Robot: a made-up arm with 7 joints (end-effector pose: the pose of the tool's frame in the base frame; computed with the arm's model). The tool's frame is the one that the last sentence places.
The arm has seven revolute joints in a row. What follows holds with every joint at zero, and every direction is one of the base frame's.
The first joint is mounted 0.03 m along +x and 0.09 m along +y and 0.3 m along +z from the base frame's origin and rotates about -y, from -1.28 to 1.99 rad.
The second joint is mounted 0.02 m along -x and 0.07 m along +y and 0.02 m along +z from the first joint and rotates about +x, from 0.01 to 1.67 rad.
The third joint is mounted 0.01 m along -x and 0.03 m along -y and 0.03 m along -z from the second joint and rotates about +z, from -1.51 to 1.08 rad.
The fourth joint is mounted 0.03 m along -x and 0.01 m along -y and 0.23 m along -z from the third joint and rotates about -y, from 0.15 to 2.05 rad.
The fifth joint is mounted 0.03 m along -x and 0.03 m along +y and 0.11 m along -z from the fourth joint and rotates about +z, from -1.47 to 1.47 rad.
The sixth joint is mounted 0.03 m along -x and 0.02 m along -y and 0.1 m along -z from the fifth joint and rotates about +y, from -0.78 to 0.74 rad.
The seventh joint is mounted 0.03 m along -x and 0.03 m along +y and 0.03 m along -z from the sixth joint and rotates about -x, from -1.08 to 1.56 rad.
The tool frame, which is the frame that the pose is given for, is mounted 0.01 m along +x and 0.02 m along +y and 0.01 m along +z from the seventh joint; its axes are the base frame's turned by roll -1.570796, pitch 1.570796 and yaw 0 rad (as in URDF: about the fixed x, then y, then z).
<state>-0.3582 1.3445 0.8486 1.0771 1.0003 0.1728 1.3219</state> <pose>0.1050 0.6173 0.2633 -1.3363 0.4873 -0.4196</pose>
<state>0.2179 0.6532 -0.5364 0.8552 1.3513 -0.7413 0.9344</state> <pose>0.1937 0.3818 -0.0803 -1.7842 0.1980 -0.6340</pose>
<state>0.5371 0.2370 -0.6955 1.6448 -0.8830 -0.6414 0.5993</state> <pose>0.3180 0.1014 0.1629 0.2360 0.1486 -1.3757</pose>
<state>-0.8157 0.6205 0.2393 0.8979 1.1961 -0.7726 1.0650</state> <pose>-0.1611 0.4456 -0.0073 -1.6577 0.3015 0.0951</pose>
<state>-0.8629 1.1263 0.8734 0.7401 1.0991 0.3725 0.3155</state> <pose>-0.0953 0.6006 0.1635 -1.5799 -0.1207 1.1970</pose>
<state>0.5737 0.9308 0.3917 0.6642 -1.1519 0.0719 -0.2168</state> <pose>0.1512 0.5682 0.1524 0.1440 -0.2650 0.9502</pose>
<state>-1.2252 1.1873 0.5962 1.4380 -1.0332 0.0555 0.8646</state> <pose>0.1044 0.5175 0.2208 0.7450 1.5797 0.4820</pose>
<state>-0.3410 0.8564 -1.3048 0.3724 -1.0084 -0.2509 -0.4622</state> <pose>-0.0351 0.5056 -0.0164 0.5889 1.5581 -0.6557</pose>
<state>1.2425 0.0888 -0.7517 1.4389 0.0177 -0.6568 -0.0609</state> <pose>0.4044 0.0634 0.3276 -0.8044 -0.6733 -1.7256</pose>
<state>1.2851 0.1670 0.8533 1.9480 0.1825 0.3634 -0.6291</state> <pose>0.2573 0.3412 0.3143 -2.0073 -2.1038 -0.0179</pose>
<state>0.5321 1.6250 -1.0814 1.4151 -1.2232 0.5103 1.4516</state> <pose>0.2239 0.4990 0.2656 0.9616 1.4360 1.2354</pose>
